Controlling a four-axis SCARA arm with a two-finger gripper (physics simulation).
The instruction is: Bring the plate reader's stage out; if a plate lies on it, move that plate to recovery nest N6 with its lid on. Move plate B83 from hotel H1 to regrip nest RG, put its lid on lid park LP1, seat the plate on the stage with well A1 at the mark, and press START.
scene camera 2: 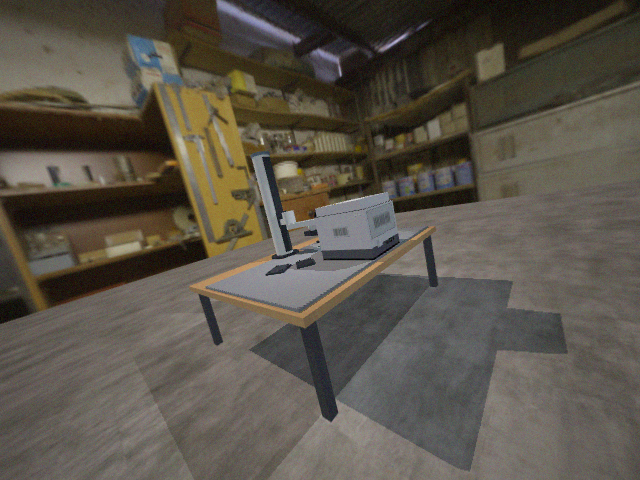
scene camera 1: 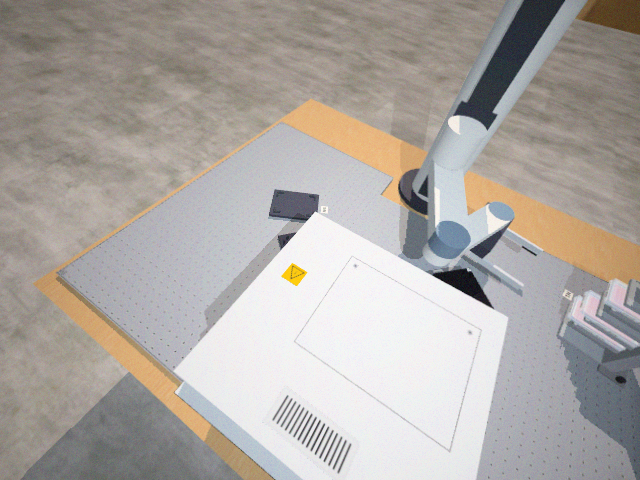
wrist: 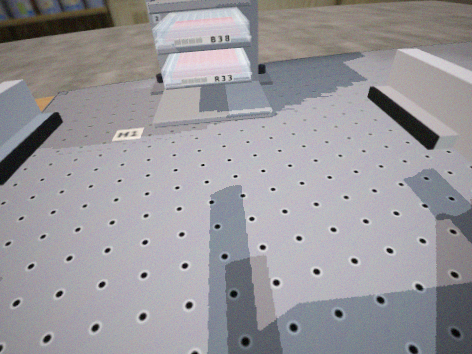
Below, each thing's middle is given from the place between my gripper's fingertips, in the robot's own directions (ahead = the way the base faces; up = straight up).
The vent grille (scene camera 1: 323, 442) lies 690 mm ahead of my hand, 320 mm to the right of it and 250 mm above it.
